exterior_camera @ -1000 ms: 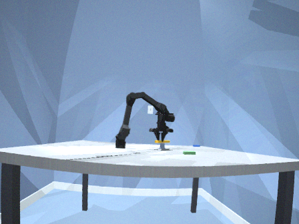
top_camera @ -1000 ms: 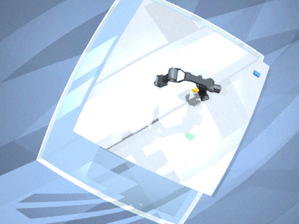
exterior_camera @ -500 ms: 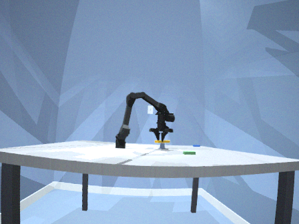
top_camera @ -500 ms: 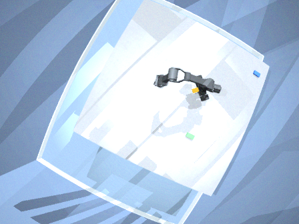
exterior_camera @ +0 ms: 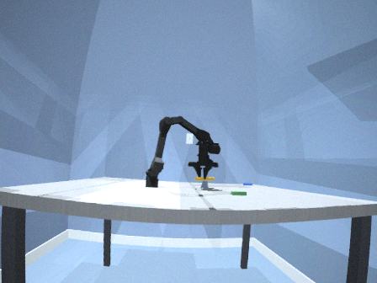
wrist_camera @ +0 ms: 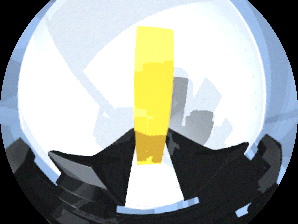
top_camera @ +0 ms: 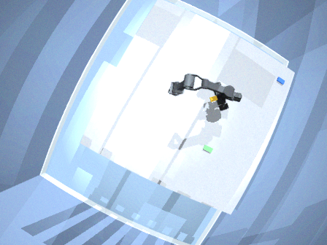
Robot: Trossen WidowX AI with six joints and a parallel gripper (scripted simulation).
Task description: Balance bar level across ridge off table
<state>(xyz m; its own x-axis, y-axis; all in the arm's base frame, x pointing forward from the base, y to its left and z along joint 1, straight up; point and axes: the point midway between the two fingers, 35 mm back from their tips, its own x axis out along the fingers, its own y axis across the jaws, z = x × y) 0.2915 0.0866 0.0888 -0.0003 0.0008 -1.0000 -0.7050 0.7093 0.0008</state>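
My gripper tip is now 2 cm to the right of the bar and 2 cm short of it. Round my gripper tip: blue block: 45 cm ahead, 41 cm to the left, 5 cm below; then green block: 34 cm to the right, 11 cm ahead, 5 cm below.
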